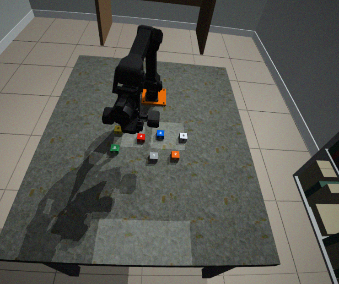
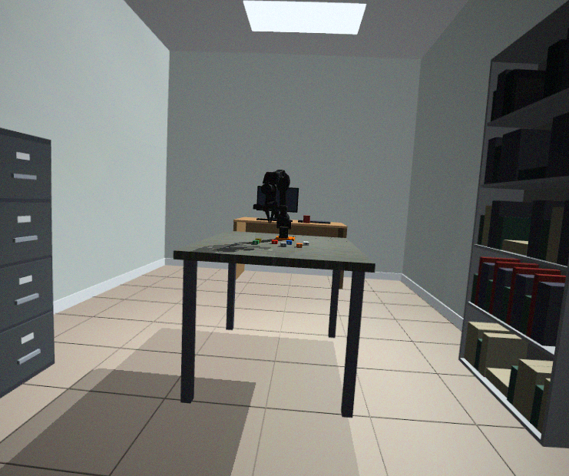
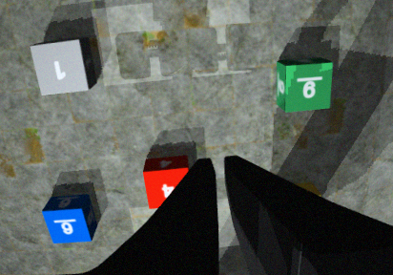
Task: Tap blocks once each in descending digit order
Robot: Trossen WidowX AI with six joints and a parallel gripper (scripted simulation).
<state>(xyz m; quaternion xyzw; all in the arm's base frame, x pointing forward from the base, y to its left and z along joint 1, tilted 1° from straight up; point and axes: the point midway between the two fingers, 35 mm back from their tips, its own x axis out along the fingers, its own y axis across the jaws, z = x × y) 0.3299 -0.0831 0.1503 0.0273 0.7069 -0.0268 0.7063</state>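
My gripper tip is 22 cm to the right of the white block, 11 cm above it and 8 cm past it. From my gripper tip the other things lie so: green block: 11 cm below, 7 cm to the right, 1 cm behind; then grey block: 11 cm below, 8 cm to the left, 3 cm ahead; then red block: 11 cm below, 7 cm behind, 3 cm to the left.
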